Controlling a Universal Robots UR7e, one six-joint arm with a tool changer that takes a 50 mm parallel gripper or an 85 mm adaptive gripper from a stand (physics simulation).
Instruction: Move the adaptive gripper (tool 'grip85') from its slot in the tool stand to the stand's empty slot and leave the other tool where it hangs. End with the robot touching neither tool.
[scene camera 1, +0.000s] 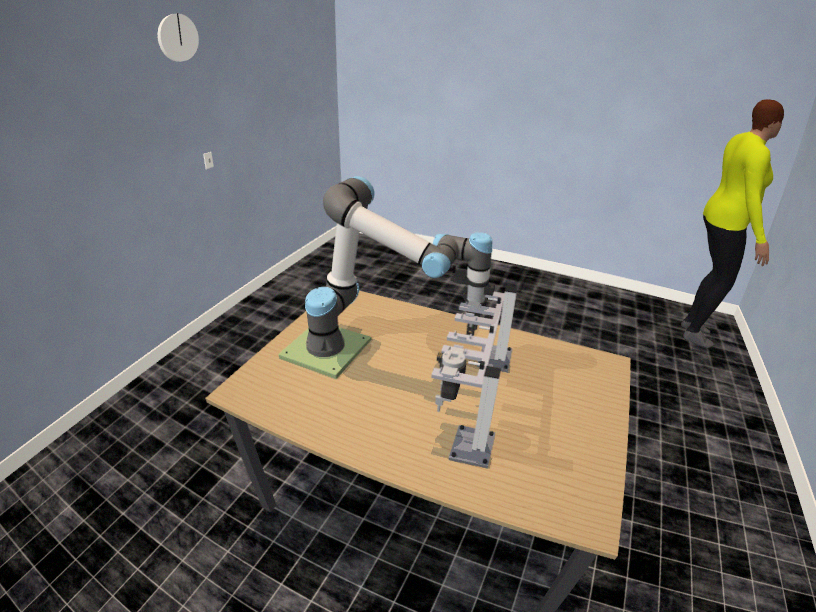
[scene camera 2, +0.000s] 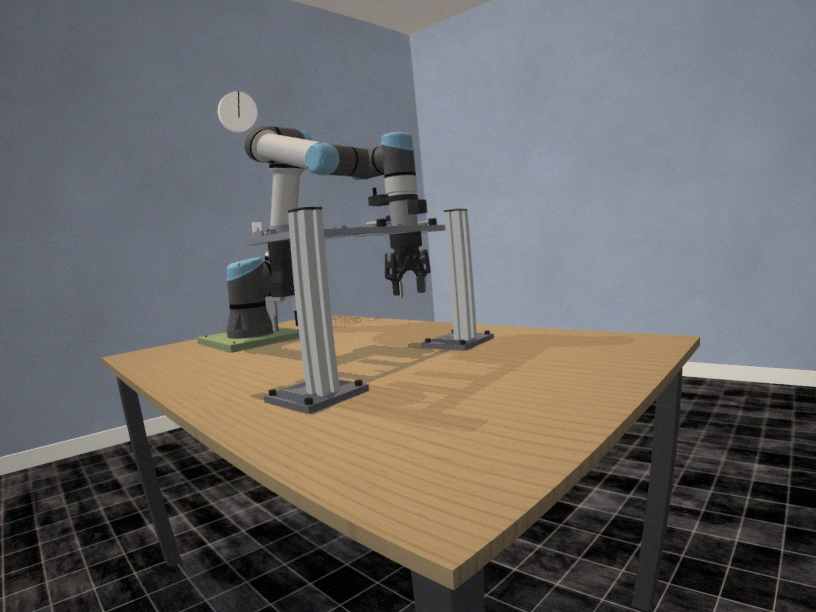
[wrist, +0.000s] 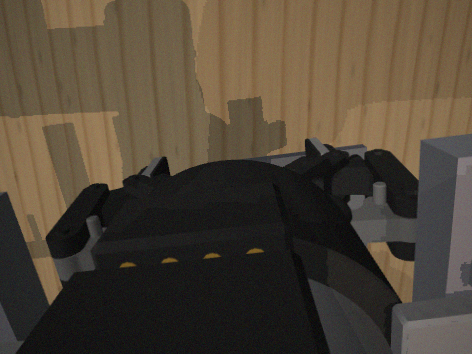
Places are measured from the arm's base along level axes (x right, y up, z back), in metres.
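Pixels of known places: end effector, tool point: (scene camera 2: 404, 220); arm's base, origin of the base link: (scene camera 1: 325, 345) (scene camera 2: 250, 334).
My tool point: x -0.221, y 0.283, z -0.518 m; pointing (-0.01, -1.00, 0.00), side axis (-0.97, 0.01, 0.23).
For each thing: its top centre in the pictures, then the offset to it from my tool point. "spot": a spot on its surface instead. Level surfaces: height alone.
- grey prong, surface spot: (wrist: 435, 215) spot: dy -0.024, dx -0.032, dz +0.041 m
- tool, middle of its top: (scene camera 2: 284, 225) (scene camera 1: 452, 356) dy +0.000, dx +0.351, dz -0.076 m
- stand's far post, surface spot: (scene camera 2: 460, 276) spot: dy -0.140, dx -0.058, dz -0.115 m
- wooden table, its level: dy -0.300 m
The black adaptive gripper (scene camera 1: 471, 328) (scene camera 2: 409, 288) (wrist: 235, 156) is at the arm's end, pointing down. Its two fingers are apart, with no object between them. It is at the far slot of the tool stand (scene camera 1: 504, 335) (scene camera 2: 313, 296), below the rail in scene camera 2. In the wrist view a grey prong (wrist: 435, 215) stands close on its right and another (wrist: 17, 270) on its left. Whether it bears on the prongs is hidden. The other tool (scene camera 1: 450, 385) (scene camera 2: 280, 270), a parallel gripper, hangs in the near slot. The middle slot holds no tool.
The stand's far post (scene camera 2: 460, 276) rises close beside the adaptive gripper. The arm's base stands on a green plate (scene camera 1: 355, 340) (scene camera 2: 224, 343) on the wooden table (scene camera 1: 369, 421) (scene camera 2: 461, 454). A person in yellow (scene camera 1: 734, 191) is beyond the table at the right.
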